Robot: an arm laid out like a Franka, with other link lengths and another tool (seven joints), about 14 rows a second.
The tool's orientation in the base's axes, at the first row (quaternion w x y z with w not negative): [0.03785, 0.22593, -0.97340, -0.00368]
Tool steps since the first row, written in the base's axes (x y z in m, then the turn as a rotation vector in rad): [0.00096, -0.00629, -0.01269, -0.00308, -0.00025, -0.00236]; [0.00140, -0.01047, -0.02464, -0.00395, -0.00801, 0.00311]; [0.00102, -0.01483, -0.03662, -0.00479, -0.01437, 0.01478]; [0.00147, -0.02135, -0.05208, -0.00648, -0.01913, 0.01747]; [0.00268, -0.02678, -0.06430, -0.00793, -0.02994, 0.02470]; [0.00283, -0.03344, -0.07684, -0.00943, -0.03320, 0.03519]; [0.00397, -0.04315, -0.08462, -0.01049, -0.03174, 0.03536]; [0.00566, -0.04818, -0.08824, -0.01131, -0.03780, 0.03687]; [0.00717, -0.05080, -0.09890, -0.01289, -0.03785, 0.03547]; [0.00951, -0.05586, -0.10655, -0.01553, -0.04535, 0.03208]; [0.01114, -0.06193, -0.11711, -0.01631, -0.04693, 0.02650]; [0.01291, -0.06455, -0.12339, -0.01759, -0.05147, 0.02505]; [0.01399, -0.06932, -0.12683, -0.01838, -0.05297, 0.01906]
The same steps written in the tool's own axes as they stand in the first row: [0.00100, -0.00638, 0.01264, 0.00270, 0.00107, 0.00259]; [0.00158, -0.01061, 0.02457, 0.00728, -0.00538, -0.00272]; [0.00298, -0.01465, 0.03658, 0.01168, -0.01044, -0.01423]; [0.00433, -0.02108, 0.05203, 0.01548, -0.01390, -0.01674]; [0.00476, -0.02678, 0.06418, 0.02205, -0.02280, -0.02373]; [0.00665, -0.03313, 0.07674, 0.02559, -0.02481, -0.03405]; [0.00934, -0.04254, 0.08450, 0.02591, -0.02303, -0.03415]; [0.00978, -0.04789, 0.08804, 0.02942, -0.02807, -0.03554]; [0.00882, -0.05116, 0.09858, 0.03075, -0.02746, -0.03402]; [0.00840, -0.05692, 0.10608, 0.03617, -0.03311, -0.03037]; [0.00885, -0.06334, 0.11655, 0.03716, -0.03433, -0.02473]; [0.00797, -0.06663, 0.12270, 0.04020, -0.03787, -0.02314]; [0.00885, -0.07147, 0.12610, 0.04114, -0.03902, -0.01709]
